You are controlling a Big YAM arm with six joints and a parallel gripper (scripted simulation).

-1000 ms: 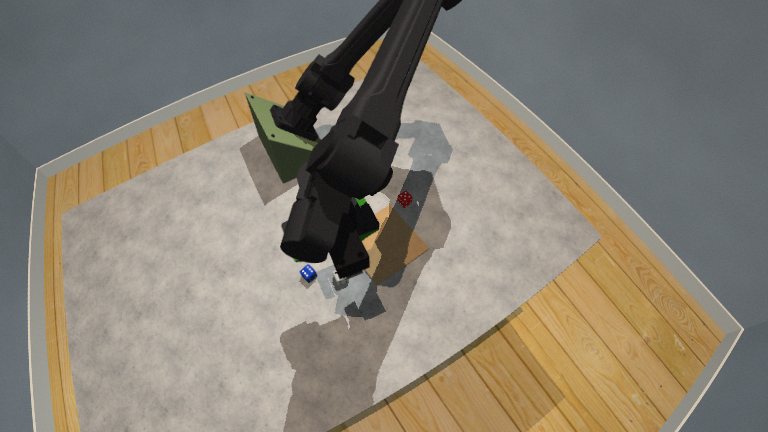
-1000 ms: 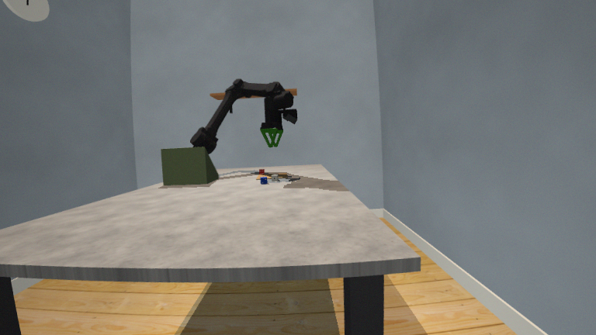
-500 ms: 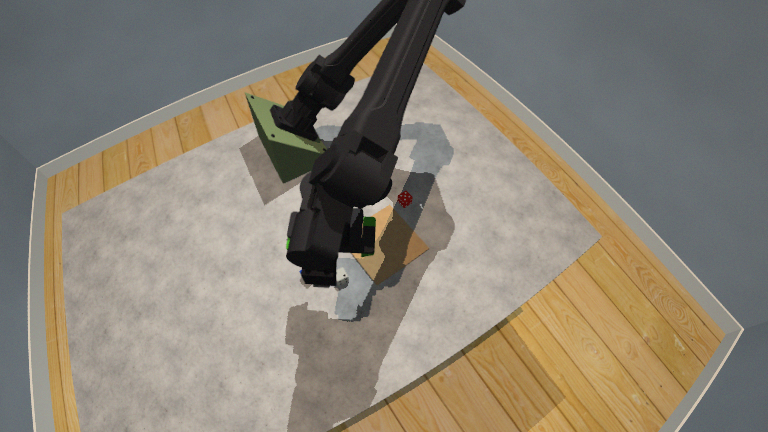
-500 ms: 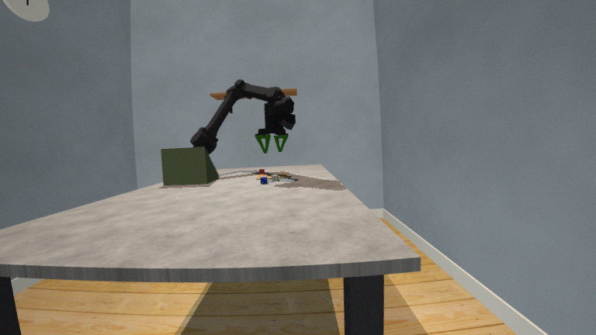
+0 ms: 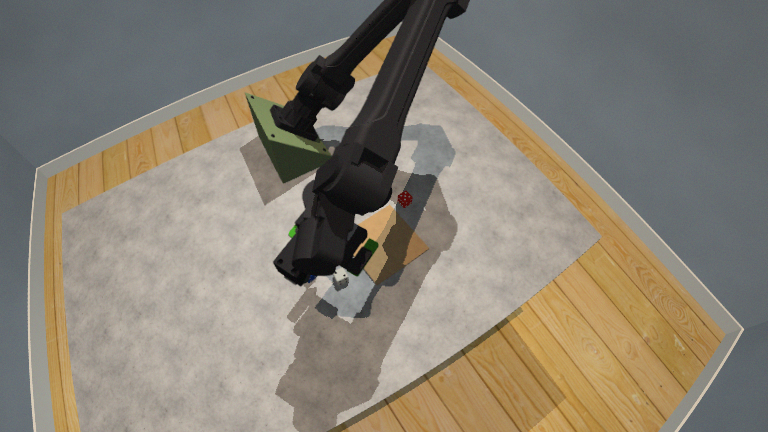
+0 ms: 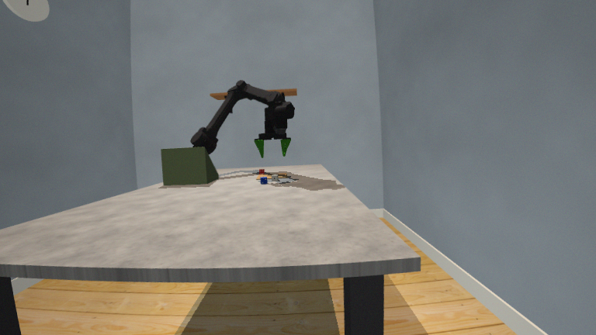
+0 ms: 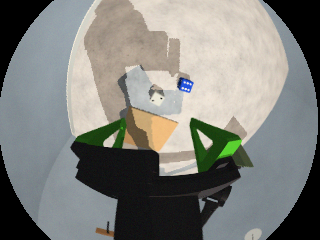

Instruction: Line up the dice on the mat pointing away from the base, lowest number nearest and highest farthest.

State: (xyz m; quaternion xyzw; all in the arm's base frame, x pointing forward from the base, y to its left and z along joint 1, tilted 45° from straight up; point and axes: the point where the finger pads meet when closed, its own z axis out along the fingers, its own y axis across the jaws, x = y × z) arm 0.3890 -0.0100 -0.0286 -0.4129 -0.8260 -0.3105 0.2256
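Right now my hand is 10 cm above the white die. From my hand the other things lie so: red die: 20 cm to the left, 11 cm behind, 10 cm below; then tan mat: 11 cm to the left, 11 cm below, 4 cm behind; then blue die: 10 cm below, 6 cm to the right, 3 cm behind.
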